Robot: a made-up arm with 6 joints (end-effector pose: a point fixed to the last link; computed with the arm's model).
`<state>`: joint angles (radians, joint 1 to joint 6).
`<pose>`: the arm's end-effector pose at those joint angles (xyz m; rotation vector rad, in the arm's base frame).
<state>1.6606 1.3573 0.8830 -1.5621 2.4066 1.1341</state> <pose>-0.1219 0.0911 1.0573 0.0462 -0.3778 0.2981</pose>
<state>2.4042 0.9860 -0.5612 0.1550 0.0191 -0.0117</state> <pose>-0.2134 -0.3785 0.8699 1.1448 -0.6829 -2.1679</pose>
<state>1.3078 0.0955 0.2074 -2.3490 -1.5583 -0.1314</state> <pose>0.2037 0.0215 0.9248 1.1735 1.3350 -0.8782</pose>
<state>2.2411 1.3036 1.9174 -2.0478 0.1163 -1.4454</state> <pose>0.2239 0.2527 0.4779 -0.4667 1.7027 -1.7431</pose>
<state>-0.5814 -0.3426 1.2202 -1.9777 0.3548 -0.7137</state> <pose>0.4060 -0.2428 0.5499 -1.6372 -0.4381 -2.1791</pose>
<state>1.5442 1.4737 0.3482 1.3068 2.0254 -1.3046</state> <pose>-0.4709 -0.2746 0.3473 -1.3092 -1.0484 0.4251</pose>
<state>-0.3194 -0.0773 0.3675 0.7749 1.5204 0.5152</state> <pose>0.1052 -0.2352 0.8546 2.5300 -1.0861 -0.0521</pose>
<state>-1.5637 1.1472 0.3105 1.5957 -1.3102 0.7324</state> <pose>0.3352 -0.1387 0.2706 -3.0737 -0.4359 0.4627</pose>
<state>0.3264 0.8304 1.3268 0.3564 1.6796 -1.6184</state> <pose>-0.6053 0.1330 0.8330 -1.6690 0.0691 0.2156</pose>
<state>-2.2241 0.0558 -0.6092 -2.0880 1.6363 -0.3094</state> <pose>-0.0951 0.3351 0.4154 -0.2710 1.1268 -0.0575</pose>
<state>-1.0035 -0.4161 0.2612 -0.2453 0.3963 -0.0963</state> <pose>0.4087 -0.2164 0.5141 -2.6004 -0.5912 -0.2214</pose>
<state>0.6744 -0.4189 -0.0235 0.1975 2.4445 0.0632</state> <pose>-0.0759 -0.2623 0.8448 -2.9270 -0.0710 0.2154</pose>
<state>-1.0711 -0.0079 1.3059 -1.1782 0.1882 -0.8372</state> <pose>-0.0443 -0.3700 0.7273 2.4857 0.2520 0.7859</pose>
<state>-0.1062 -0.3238 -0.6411 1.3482 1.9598 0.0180</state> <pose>0.2078 -0.1583 1.0889 2.3444 0.1884 -0.2513</pose>
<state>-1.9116 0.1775 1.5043 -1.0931 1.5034 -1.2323</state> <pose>-0.2901 -0.1469 0.8117 -2.5411 0.3970 1.3676</pose>
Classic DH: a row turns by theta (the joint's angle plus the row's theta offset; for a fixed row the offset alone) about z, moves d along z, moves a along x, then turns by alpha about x. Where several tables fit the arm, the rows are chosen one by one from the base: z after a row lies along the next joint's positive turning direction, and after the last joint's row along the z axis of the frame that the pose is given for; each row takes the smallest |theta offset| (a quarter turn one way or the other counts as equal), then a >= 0, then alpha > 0; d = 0 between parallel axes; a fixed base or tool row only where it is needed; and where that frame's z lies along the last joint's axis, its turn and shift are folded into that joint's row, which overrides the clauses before.
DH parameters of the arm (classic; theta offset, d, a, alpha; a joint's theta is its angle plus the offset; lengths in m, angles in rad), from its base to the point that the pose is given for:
base (fixed): 0.1648 0.6744 -0.0609 1.4239
joint 1: 0.7707 -0.0728 0.2068 1.7807
joint 2: -1.517 0.0139 -0.0215 0.8536
joint 3: 0.4368 -0.0877 -0.0325 1.1514
joint 4: 1.5178 -0.0084 -0.0588 1.4164
joint 5: 0.3203 -0.3538 -0.252 1.5708
joint 6: -0.188 0.0931 0.1612 -0.645
tool (fixed): -3.1167 0.2102 0 0

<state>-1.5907 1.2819 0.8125 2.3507 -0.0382 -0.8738</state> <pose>0.1159 -0.5056 0.5554 0.1082 -0.0454 2.5170</pose>
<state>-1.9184 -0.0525 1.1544 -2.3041 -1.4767 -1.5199</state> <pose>-0.4606 -0.2654 0.5988 1.1764 -0.0933 0.5285</pose>
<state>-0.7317 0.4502 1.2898 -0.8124 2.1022 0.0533</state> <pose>-0.1038 0.1356 0.5585 -1.5844 1.7132 0.0164</pose>
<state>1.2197 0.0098 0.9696 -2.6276 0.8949 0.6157</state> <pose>-0.2149 -0.1292 1.1633 0.9538 -0.9769 -0.5925</pose>
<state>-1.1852 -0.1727 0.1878 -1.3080 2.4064 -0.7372</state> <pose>-0.2226 -0.0466 0.4230 -0.6166 -0.3191 0.9221</pose>
